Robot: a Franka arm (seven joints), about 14 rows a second.
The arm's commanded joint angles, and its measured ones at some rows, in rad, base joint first. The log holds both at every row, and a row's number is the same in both.
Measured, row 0:
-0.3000 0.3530 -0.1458 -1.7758 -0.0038 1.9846 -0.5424
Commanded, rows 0 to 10:
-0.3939 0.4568 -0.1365 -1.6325 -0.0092 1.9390 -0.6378
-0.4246 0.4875 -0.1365 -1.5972 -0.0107 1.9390 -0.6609
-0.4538 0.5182 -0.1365 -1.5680 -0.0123 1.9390 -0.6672
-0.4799 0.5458 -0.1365 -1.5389 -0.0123 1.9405 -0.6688
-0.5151 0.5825 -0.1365 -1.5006 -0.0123 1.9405 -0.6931
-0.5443 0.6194 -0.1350 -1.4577 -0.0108 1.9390 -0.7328
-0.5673 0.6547 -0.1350 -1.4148 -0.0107 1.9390 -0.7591
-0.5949 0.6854 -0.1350 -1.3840 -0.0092 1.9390 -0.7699
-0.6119 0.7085 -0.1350 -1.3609 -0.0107 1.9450 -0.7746
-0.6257 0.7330 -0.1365 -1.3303 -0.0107 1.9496 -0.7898
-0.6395 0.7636 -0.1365 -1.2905 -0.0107 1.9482 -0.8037
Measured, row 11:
-0.6102 0.6924 -0.1499 -1.4067 -0.0048 1.9793 -0.7739
